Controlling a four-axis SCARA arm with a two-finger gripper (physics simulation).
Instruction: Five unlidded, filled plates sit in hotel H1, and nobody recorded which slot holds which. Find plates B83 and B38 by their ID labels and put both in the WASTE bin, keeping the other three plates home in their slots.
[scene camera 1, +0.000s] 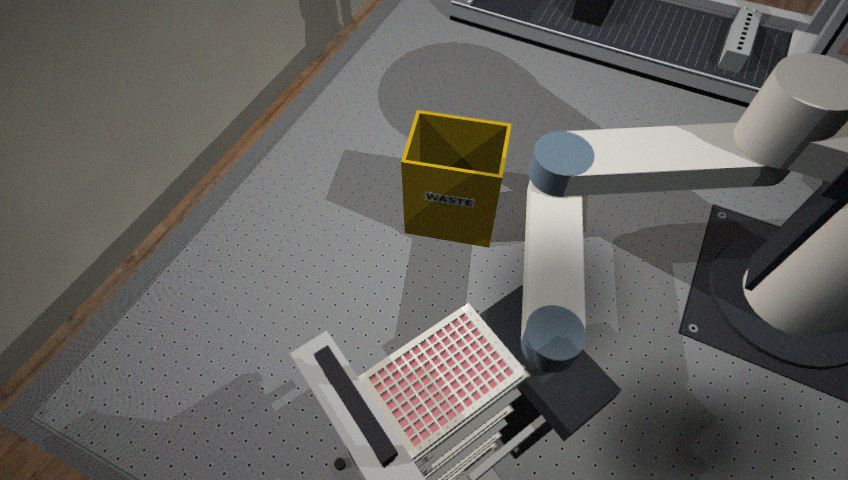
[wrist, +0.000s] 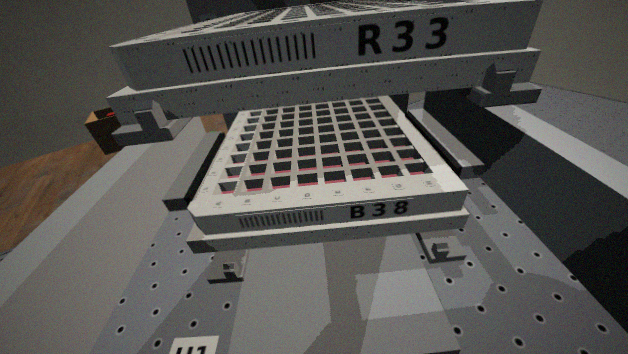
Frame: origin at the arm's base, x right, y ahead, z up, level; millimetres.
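Seen in the pictures: gripper, fingertip midpoint: (wrist: 313, 109); arm's base, origin of the base link: (scene camera 1: 783, 301).
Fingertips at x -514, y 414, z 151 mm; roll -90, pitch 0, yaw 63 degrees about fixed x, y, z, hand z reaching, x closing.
Offsets run from my fingertips to a thing's top centre. "*": to the spot under its first point. Level surfaces: height alone.
Plate B38 {dx -7, dy +4, dz -7 mm} (wrist: 320, 200), with a white grid top and pink wells, is between the pads of my gripper (wrist: 313, 109) in the wrist view. My gripper is shut on its two long sides. Its front edge stands a little above two slot brackets. Plate R33 {dx -6, dy +6, dz +38 mm} (wrist: 250, 50) sits in the slot above. In the scene view a pink-welled plate {dx -6, dy +6, dz +250 mm} (scene camera 1: 443, 380) lies at the top of hotel H1 {* dx -51, dy +103, dz +293 mm} (scene camera 1: 309, 352), with more plate edges below it; their labels cannot be read there. B83's label does not show. The yellow WASTE bin {dx +415, dy +173, dz +62 mm} (scene camera 1: 449, 223) stands upright; no plate shows in its visible interior.
The arm (scene camera 1: 554, 249) reaches in from the right, its dark hand beside the hotel's rear. The robot's base plate (scene camera 1: 705, 285) is at the right. A dark grooved deck {dz -89 mm} (scene camera 1: 672, 44) lies at the top right. An open box (wrist: 102, 132) shows at the wrist view's left.
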